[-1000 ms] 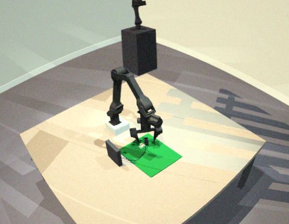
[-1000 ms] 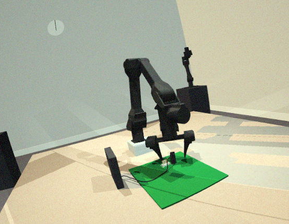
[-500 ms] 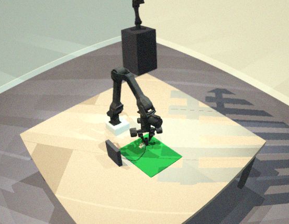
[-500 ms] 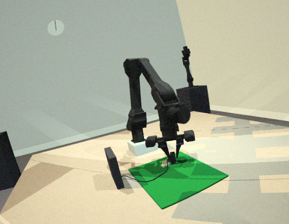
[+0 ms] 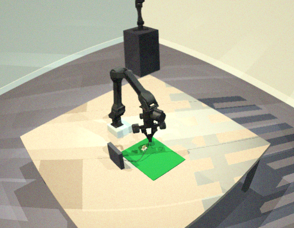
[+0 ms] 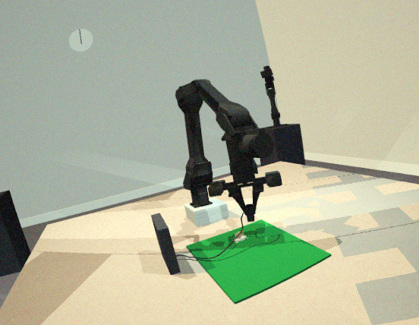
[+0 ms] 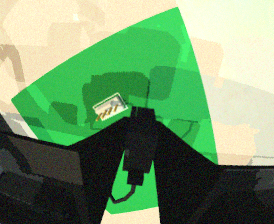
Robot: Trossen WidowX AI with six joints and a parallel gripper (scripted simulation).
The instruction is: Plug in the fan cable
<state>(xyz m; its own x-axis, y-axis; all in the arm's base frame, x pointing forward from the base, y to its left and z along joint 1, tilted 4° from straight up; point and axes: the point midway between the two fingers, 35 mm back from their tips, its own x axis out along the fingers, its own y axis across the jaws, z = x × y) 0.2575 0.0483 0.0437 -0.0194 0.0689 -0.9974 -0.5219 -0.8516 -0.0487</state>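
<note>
Right now the pale four-pin header is 4 cm to the right of my gripper tip and 6 cm below it. Round my gripper tip: green board 8 cm ahead, 5 cm to the right, 8 cm below; then black plug 1 cm ahead, 1 cm above; then black fan 1 cm behind, 23 cm to the right, 1 cm below.
</note>
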